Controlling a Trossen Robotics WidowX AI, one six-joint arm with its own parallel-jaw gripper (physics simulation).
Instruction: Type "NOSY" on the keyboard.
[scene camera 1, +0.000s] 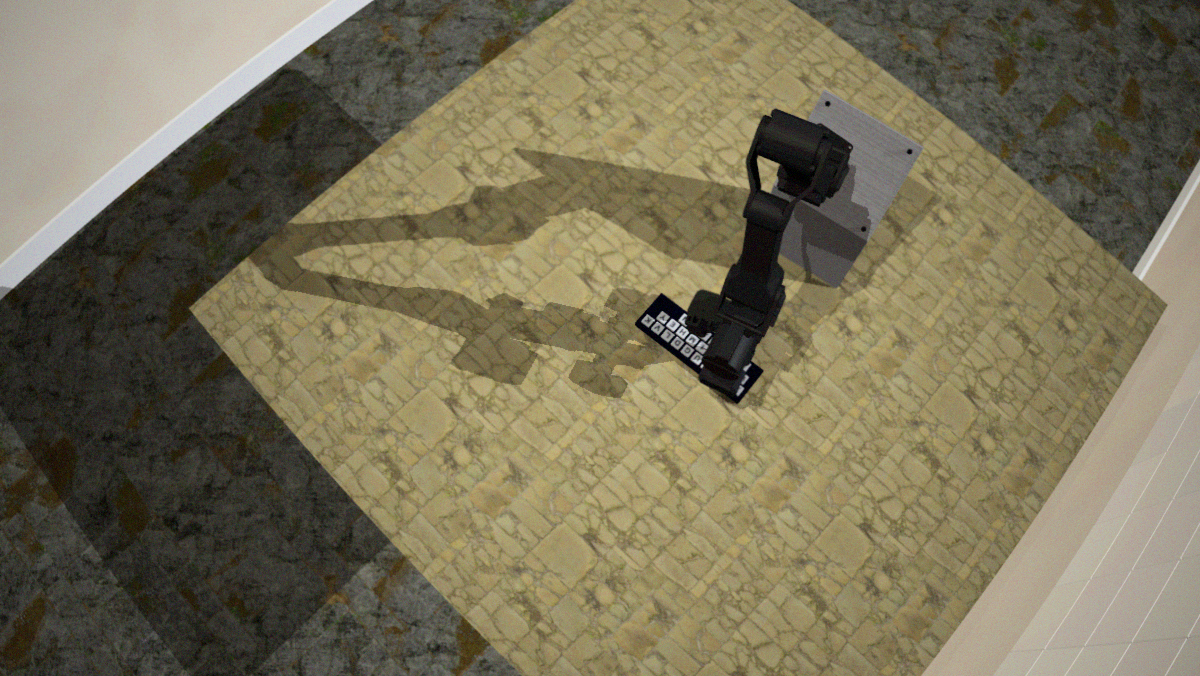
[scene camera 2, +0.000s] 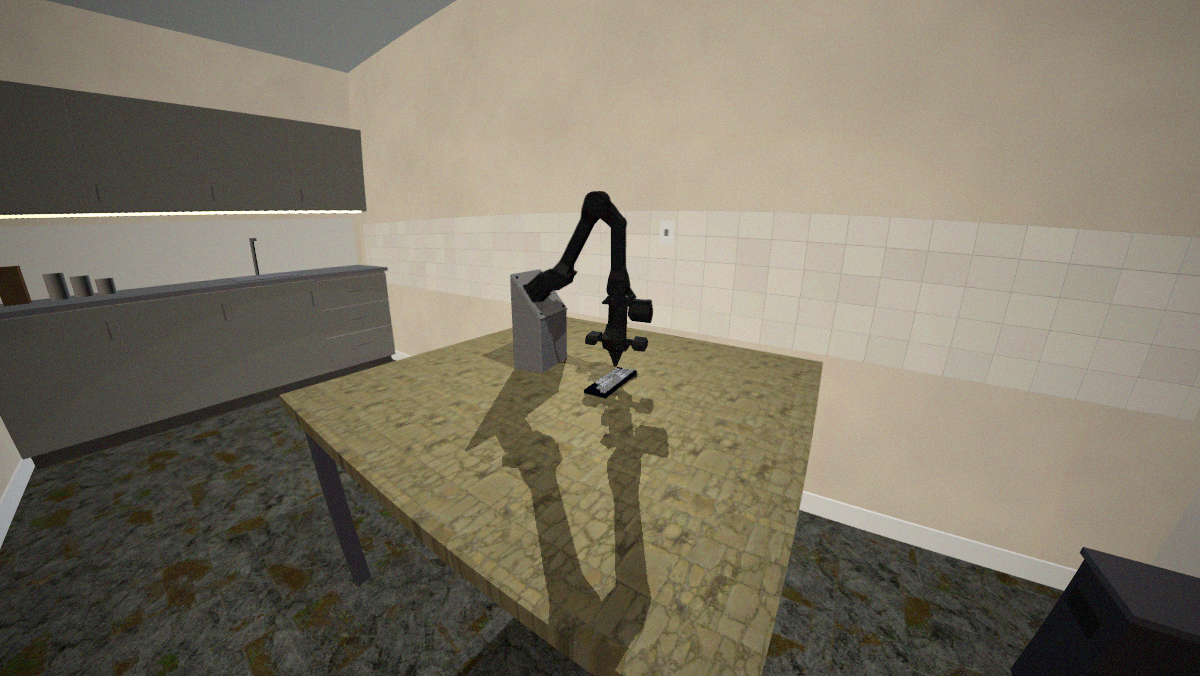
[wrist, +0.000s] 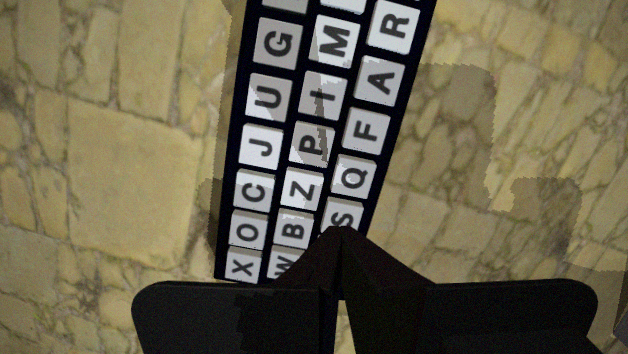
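Where they show: gripper, fingertip midpoint: (scene camera 2: 615, 366) (wrist: 339, 236); arm's base at its link origin: (scene camera 2: 533, 293).
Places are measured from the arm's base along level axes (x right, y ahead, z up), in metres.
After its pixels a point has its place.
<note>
A dark keyboard (scene camera 1: 707, 369) (scene camera 2: 590, 390) {x 0.084, y 0.272, z -0.241 m} with three rows of white and grey letter keys lies on the table. In the wrist view the S key (wrist: 343, 216) {x -0.073, y 0.262, z -0.236 m} is partly covered by my fingertips, and the O key (wrist: 247, 232) {x -0.091, y 0.303, z -0.236 m} stands in the left row between X and C. The N and Y keys cannot be made out in the wrist view; the T key's place is hidden by my fingers. My gripper (wrist: 339, 236) {x -0.073, y 0.266, z -0.219 m} (scene camera 2: 616, 364) {x -0.073, y 0.266, z -0.219 m} is shut and empty, pointing down at the S key. I cannot tell whether the tips touch it. In scene camera 1 the arm hides part of the keyboard.
The grey arm base (scene camera 1: 888, 172) {x -0.096, y -0.026, z 0.017 m} (scene camera 2: 529, 335) {x 0.045, y 0.016, z -0.129 m} stands behind the keyboard on the stone-patterned table (scene camera 1: 571, 537) {x -0.069, y 0.652, z -0.251 m} (scene camera 2: 722, 503) {x 0.349, y 0.711, z -0.252 m}. Shadows of the arm fall across the table and keys. A counter (scene camera 2: 193, 344) stands along the left wall, and a dark box (scene camera 2: 1116, 621) stands at the lower right.
</note>
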